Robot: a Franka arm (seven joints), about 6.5 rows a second.
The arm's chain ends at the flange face. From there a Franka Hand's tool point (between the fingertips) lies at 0.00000 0.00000 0.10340 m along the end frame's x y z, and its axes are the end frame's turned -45 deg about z.
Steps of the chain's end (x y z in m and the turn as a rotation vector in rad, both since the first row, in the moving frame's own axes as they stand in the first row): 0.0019, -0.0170, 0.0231, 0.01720, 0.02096, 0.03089; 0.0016, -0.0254, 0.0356, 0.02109, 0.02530, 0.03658; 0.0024, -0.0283, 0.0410, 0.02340, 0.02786, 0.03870; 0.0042, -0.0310, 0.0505, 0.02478, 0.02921, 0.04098; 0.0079, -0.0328, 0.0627, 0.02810, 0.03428, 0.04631; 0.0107, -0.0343, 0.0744, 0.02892, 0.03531, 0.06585
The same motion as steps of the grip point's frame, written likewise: 0.0161, -0.0104, 0.0231, -0.00266, 0.02698, 0.03089; 0.0225, -0.0165, 0.0355, -0.00298, 0.03280, 0.03658; 0.0254, -0.0179, 0.0409, -0.00315, 0.03625, 0.03870; 0.0288, -0.0185, 0.0504, -0.00313, 0.03818, 0.04098; 0.0333, -0.0170, 0.0626, -0.00437, 0.04411, 0.04631; 0.0365, -0.0161, 0.0743, -0.00452, 0.04542, 0.06585
